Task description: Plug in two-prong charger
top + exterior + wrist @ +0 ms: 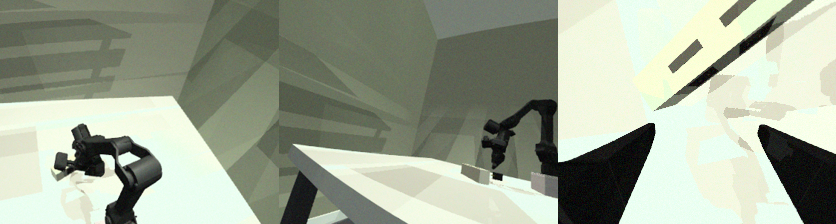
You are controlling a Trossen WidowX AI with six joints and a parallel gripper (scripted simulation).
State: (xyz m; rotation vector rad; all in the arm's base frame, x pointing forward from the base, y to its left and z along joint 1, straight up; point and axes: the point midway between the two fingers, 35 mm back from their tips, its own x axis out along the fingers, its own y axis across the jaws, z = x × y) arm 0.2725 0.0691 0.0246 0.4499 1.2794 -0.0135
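Right now the charger is 7 cm behind my gripper tip, 22 cm to the right of it and 6 cm below it.
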